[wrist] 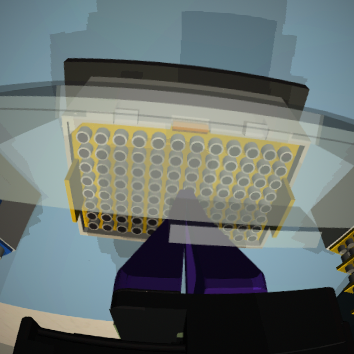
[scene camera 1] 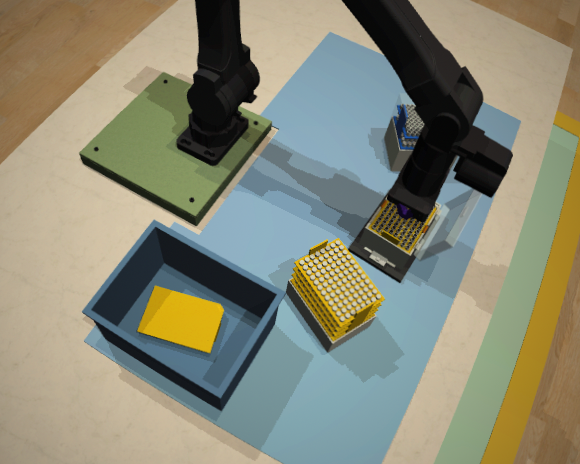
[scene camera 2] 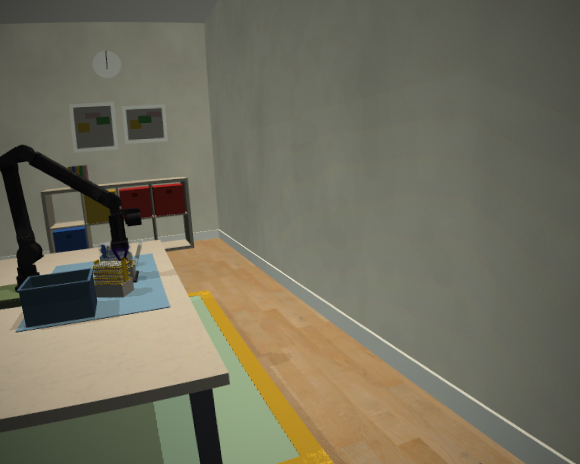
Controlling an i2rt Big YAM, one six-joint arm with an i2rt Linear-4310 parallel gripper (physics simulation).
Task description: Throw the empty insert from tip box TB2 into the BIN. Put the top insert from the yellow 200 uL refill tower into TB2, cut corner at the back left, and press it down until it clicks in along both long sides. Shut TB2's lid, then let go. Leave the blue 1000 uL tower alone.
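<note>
My gripper (scene camera 1: pixel 406 214) (scene camera 2: pixel 120 256) (wrist: pixel 186 193) is shut, with nothing between its purple fingertips, over tip box TB2 (scene camera 1: pixel 385 254). A yellow insert full of tips (scene camera 1: pixel 382 225) (wrist: pixel 130 165) sits in TB2; whether both long sides are clicked in is unclear. TB2's clear lid (scene camera 1: pixel 462 220) (wrist: pixel 215 236) stands open; in the wrist view it overlaps the box and my fingertips. The yellow tower (scene camera 1: pixel 340 285) (scene camera 2: pixel 112 275) (wrist: pixel 347 251) holds stacked inserts. An empty yellow insert (scene camera 1: pixel 180 320) lies in the BIN (scene camera 1: pixel 200 270) (scene camera 2: pixel 57 302).
The blue tower (scene camera 1: pixel 411 125) stands behind TB2, partly hidden by the arm; its corner shows at the wrist view's left edge. The arm's base stands on a green board (scene camera 1: pixel 135 145). The BIN, towers and TB2 stand on the blue mat (scene camera 1: pixel 300 400).
</note>
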